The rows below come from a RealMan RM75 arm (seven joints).
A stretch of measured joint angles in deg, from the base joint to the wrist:
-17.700, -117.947, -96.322, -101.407, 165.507, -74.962, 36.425
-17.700, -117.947, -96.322, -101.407, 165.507, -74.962, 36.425
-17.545, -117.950, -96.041, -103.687, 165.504, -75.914, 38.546
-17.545, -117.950, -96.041, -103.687, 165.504, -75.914, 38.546
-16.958, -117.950, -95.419, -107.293, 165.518, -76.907, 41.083
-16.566, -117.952, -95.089, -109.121, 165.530, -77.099, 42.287
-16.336, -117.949, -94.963, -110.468, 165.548, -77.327, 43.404
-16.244, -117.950, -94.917, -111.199, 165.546, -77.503, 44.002
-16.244, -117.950, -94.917, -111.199, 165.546, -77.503, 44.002
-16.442, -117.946, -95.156, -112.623, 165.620, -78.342, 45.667
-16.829, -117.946, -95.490, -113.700, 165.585, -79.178, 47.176
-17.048, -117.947, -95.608, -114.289, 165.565, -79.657, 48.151
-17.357, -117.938, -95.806, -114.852, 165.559, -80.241, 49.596
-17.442, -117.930, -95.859, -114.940, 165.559, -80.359, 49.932
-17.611, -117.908, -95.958, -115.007, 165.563, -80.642, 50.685
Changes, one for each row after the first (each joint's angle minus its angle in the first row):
0.000, 0.000, 0.000, 0.000, 0.000, 0.000, 0.000
0.155, -0.003, 0.281, -2.280, -0.003, -0.952, 2.121
0.155, -0.003, 0.281, -2.280, -0.003, -0.952, 2.121
0.742, -0.003, 0.903, -5.886, 0.011, -1.945, 4.658
1.134, -0.005, 1.233, -7.714, 0.023, -2.137, 5.862
1.364, -0.002, 1.359, -9.061, 0.041, -2.365, 6.979
1.456, -0.003, 1.405, -9.792, 0.039, -2.541, 7.577
1.456, -0.003, 1.405, -9.792, 0.039, -2.541, 7.577
1.258, 0.001, 1.166, -11.216, 0.113, -3.380, 9.242
0.871, 0.001, 0.832, -12.293, 0.078, -4.216, 10.751
0.652, 0.000, 0.714, -12.882, 0.058, -4.695, 11.726
0.343, 0.009, 0.516, -13.445, 0.052, -5.279, 13.171
0.258, 0.017, 0.463, -13.533, 0.052, -5.397, 13.507
0.089, 0.039, 0.364, -13.600, 0.056, -5.680, 14.260

